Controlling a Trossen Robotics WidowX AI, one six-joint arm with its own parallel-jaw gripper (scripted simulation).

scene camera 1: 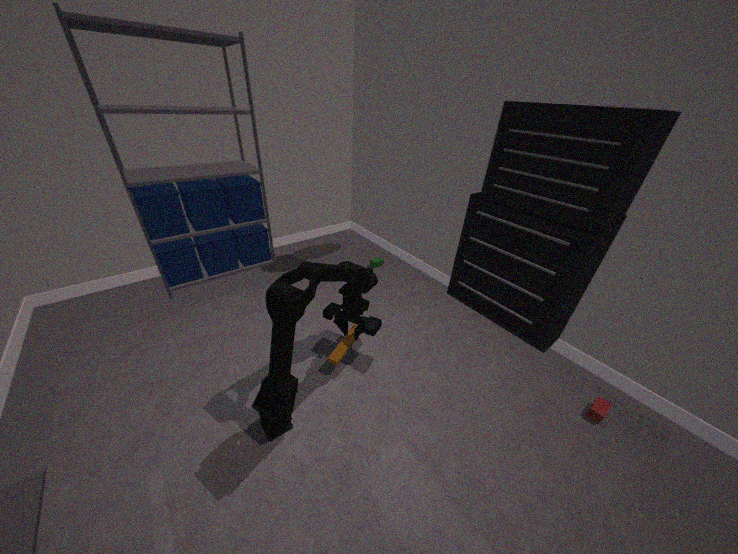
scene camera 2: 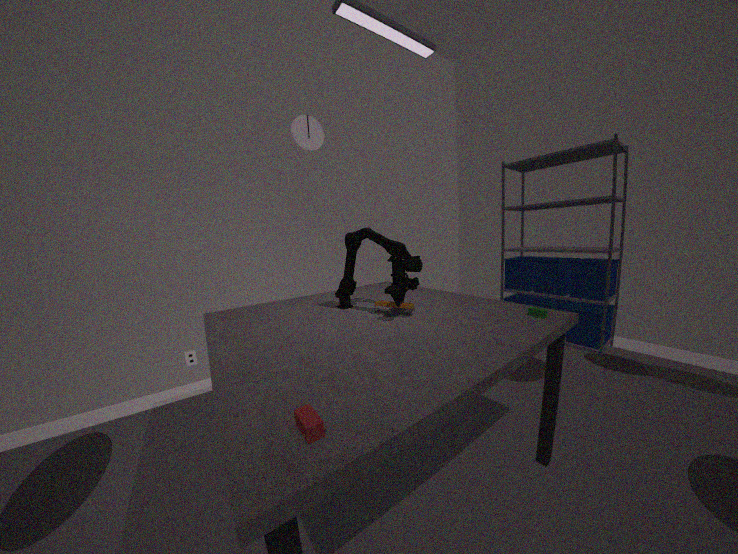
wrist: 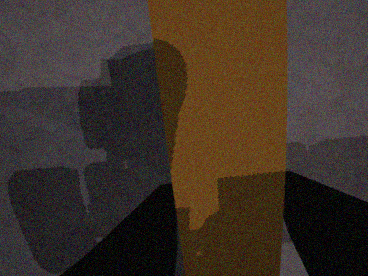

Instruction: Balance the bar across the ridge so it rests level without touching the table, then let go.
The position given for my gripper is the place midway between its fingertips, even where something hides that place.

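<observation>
Scene camera 1 shows my gripper (scene camera 1: 351, 337). Scene camera 2 shows a red block (scene camera 2: 308, 422). The wrist view shows my gripper (wrist: 225, 190) and an orange bar (wrist: 223, 84); the red block is out of frame in the wrist view.
</observation>
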